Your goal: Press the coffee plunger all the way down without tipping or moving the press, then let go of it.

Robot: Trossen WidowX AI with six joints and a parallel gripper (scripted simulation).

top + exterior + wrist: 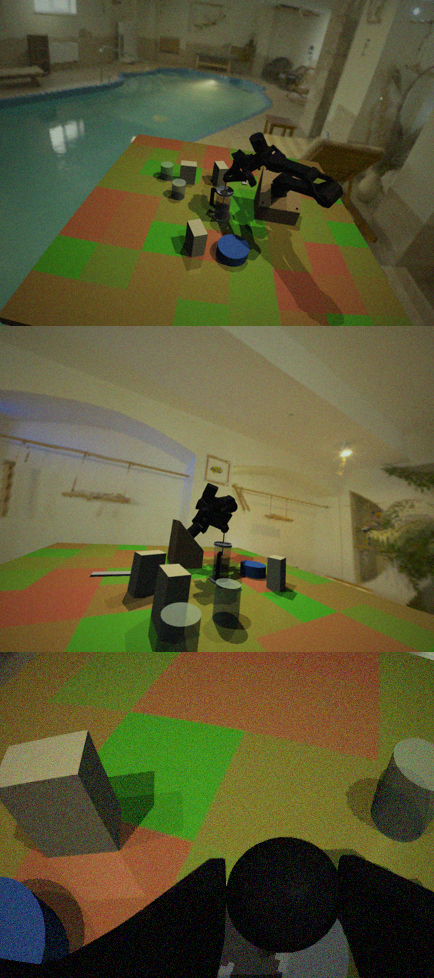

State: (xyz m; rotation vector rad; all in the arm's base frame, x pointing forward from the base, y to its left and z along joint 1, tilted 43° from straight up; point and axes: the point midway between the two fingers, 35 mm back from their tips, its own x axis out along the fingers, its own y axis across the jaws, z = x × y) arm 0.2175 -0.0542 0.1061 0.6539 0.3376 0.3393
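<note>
My gripper tip is 10 cm above the glass coffee press and 1 cm to the left of it.
</note>
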